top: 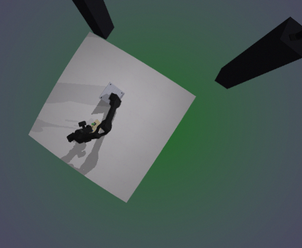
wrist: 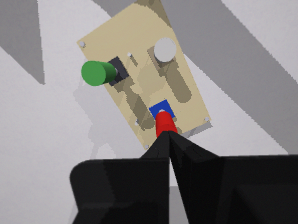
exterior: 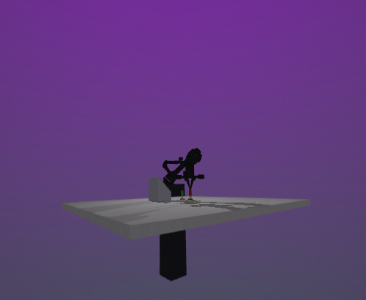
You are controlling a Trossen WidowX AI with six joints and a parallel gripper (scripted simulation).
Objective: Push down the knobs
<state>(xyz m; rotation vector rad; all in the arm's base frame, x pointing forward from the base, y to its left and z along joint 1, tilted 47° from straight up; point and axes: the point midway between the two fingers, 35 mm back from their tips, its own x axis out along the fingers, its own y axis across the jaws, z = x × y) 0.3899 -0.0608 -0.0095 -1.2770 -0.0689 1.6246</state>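
The red knob lies 2 cm below my gripper tip. Round my gripper tip: white knob (5 cm behind, 4 cm to the left, 4 cm below).
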